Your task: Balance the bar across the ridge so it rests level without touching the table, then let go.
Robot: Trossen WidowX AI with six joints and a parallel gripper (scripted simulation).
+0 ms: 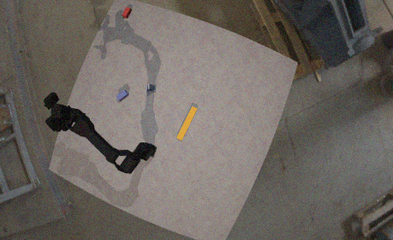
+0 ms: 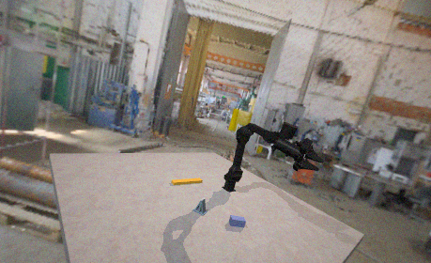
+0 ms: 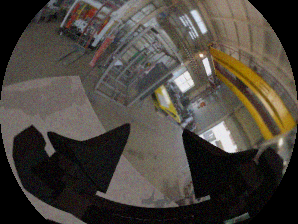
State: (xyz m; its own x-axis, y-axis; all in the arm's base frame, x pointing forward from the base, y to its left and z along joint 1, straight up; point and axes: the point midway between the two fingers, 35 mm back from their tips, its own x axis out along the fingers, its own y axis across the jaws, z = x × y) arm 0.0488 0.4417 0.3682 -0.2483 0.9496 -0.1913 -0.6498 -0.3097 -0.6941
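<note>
My gripper tip is now 190 mm short of the yellow bar, 620 mm to the left of it and 350 mm above it. The rest, counted from my gripper tip: red block 700 mm ahead, 30 mm to the left, 350 mm below; blue block 190 mm ahead, 200 mm to the right, 350 mm below.
</note>
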